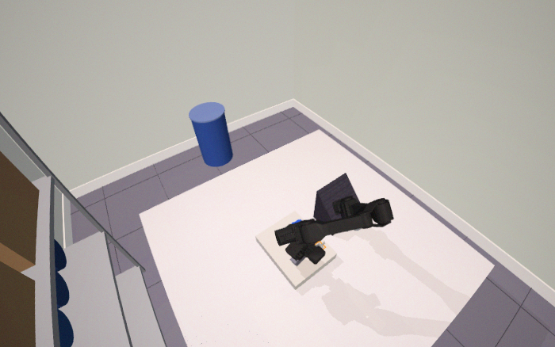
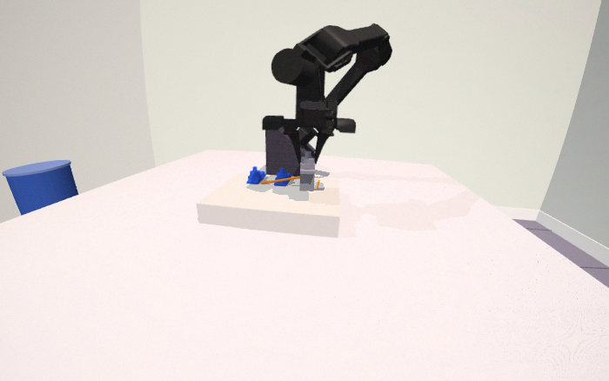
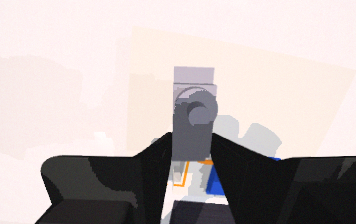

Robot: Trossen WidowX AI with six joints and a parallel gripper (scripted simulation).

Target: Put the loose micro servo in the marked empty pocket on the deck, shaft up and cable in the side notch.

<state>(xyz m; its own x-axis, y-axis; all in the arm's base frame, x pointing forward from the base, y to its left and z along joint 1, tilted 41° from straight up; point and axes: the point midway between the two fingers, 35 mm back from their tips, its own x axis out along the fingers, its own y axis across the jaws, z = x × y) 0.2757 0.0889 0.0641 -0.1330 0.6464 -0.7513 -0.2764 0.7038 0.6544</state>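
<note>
My gripper tip is now 20 mm short of the cream deck, 70 mm to the left of it and 100 mm above it.
</note>
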